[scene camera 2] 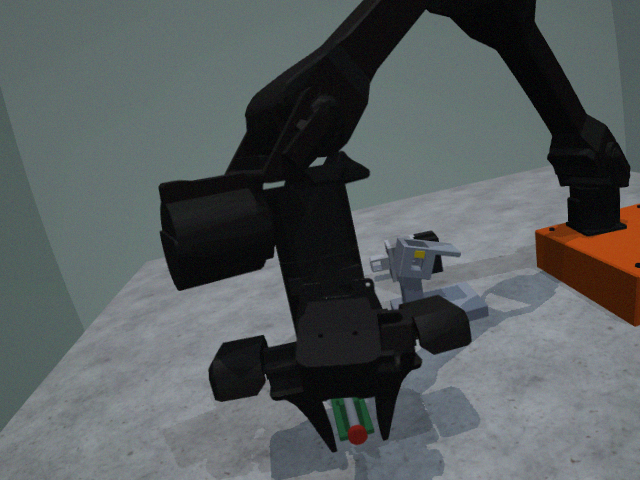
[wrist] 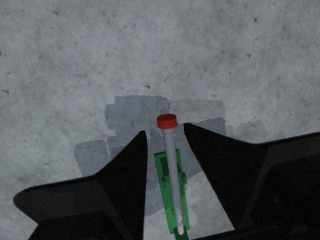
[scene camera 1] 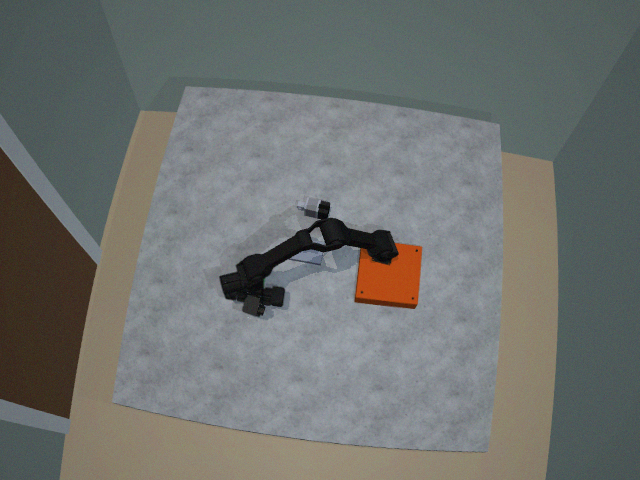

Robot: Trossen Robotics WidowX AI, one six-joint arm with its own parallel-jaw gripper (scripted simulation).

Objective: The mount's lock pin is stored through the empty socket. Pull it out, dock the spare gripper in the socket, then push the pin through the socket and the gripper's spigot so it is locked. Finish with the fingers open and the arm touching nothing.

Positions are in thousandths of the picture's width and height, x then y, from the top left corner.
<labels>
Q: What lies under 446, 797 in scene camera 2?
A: The gripper.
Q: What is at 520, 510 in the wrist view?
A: A lock pin.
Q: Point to a spare gripper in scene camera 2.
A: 604, 541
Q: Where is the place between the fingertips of the gripper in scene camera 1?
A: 399, 636
</labels>
